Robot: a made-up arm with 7 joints.
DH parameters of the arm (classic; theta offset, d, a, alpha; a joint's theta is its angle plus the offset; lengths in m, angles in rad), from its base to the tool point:
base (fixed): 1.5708 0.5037 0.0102 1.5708
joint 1: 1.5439 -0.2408 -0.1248 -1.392
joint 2: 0 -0.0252 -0.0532 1.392
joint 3: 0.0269 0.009 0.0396 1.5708
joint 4: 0 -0.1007 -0.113 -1.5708
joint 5: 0 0.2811 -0.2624 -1.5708
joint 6: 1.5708 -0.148 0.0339 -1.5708
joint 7: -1.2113 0 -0.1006 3.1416
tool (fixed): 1.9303 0.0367 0 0
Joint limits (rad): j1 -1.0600..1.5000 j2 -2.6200..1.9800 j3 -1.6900..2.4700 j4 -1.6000..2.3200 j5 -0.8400..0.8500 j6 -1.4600..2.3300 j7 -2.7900..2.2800
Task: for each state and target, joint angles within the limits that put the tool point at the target. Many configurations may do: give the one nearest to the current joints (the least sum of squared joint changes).
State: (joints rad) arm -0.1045 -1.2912 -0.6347 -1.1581 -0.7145 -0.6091 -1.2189
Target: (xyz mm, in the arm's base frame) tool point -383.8 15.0 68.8
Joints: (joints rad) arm -0.0769 -1.7220 -0.6103 -0.8595 0.2171 -0.5710 -1.6516
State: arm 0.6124 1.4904 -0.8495 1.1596 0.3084 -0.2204 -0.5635
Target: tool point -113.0 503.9 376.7
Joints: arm 1.0012 1.1486 -0.5641 1.6300 0.2145 -0.1307 -0.6844
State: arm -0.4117 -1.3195 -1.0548 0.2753 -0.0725 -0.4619 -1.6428
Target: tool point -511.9 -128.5 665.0
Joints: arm -0.7582 -1.6292 -0.8440 0.7142 -0.1769 -0.2357 -1.5306
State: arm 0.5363 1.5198 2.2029 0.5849 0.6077 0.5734 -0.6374
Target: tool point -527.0 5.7 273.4
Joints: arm 0.3029 1.8107 2.4700 0.8218 0.5528 0.7024 -0.7207
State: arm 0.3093 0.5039 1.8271 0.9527 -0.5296 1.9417 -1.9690
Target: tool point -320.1 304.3 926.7
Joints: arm 0.6671 0.3774 2.1911 0.4892 -0.2082 2.0269 -1.9183
